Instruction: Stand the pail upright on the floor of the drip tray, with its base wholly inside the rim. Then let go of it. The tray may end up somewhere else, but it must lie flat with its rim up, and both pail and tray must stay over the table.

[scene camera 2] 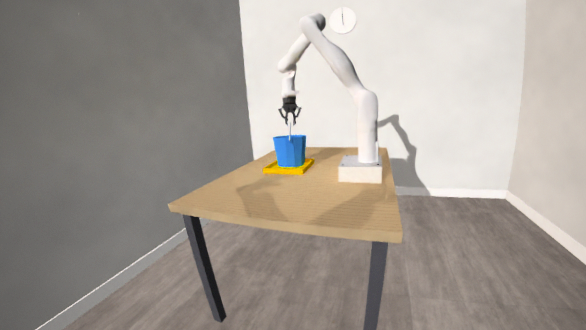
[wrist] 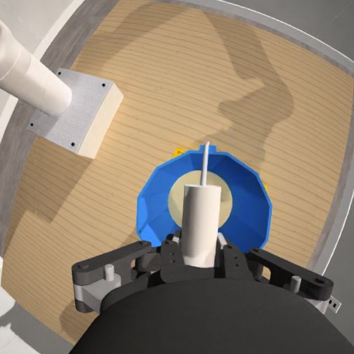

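Observation:
The blue pail is upright over the yellow drip tray. In the scene view its base is down behind the tray's near rim, and the rim hides whether it touches the tray's floor. The tray lies flat with its rim up on the table; in the wrist view small parts of it show past the pail. My gripper is above the pail, shut on the white grip of the pail's handle. The handle stands up from the pail.
The wooden table carries the tray. The robot's base block stands to the right of the tray in the scene view. The table's left edge runs beyond the tray in that view.

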